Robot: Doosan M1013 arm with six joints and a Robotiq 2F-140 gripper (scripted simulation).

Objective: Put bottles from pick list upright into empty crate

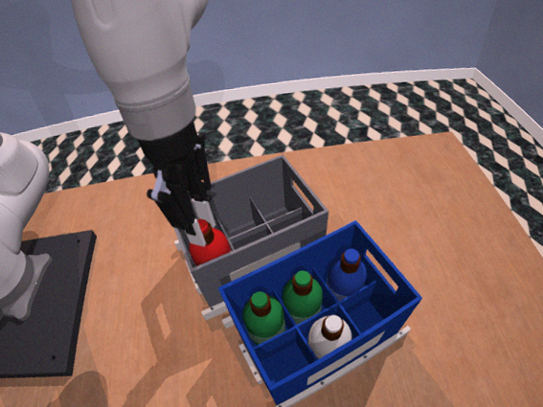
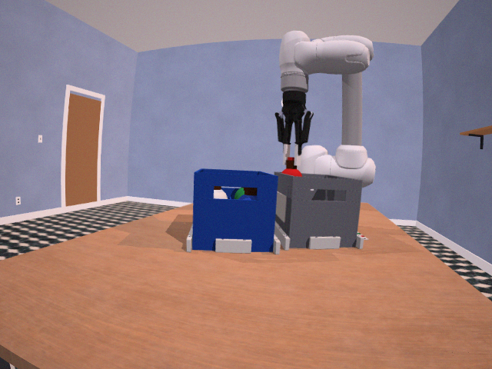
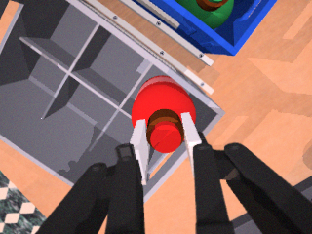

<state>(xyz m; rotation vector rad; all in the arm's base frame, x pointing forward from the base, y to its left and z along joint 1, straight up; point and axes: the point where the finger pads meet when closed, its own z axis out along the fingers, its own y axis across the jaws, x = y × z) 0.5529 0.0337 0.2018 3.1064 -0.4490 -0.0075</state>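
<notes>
Now: the red bottle 8 cm below my hand. Round my hand: blue crate: 20 cm ahead, 15 cm below, 11 cm to the right; green bottle: 17 cm ahead, 14 cm below, 7 cm to the right; grey crate: 15 cm below, 8 cm to the left, 6 cm ahead.
</notes>
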